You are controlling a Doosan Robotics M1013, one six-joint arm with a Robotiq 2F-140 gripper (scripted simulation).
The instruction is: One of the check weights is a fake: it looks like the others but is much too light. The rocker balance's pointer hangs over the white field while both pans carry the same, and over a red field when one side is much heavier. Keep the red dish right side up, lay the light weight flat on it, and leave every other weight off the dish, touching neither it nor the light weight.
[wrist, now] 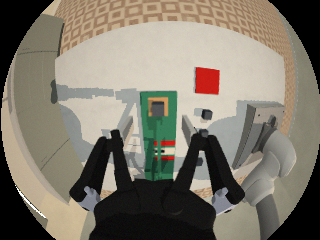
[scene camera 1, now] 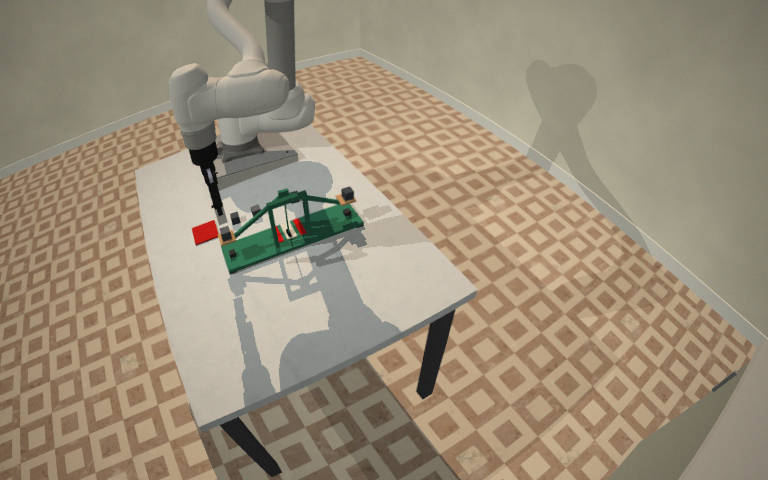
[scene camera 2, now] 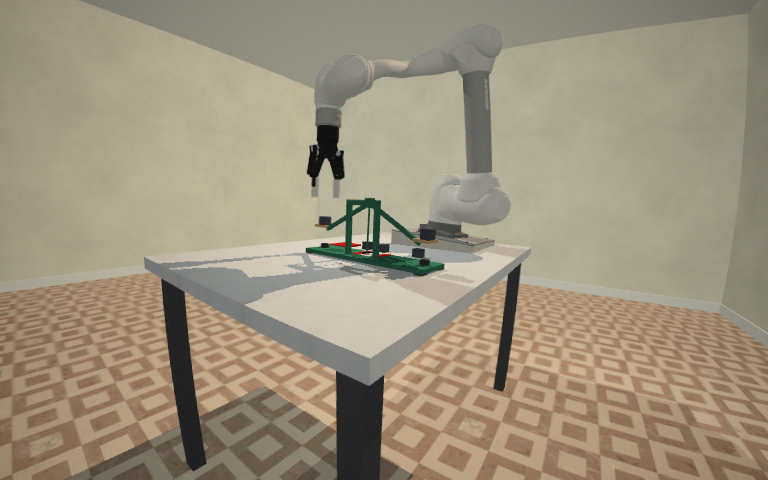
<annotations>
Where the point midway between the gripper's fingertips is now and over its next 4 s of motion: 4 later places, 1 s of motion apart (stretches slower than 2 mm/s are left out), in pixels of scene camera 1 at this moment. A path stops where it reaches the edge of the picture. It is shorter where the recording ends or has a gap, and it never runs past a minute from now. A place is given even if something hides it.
My gripper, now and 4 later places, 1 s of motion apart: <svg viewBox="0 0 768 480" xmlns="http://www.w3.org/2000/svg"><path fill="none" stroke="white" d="M220 213L213 189L222 162L224 149L204 163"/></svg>
</annotations>
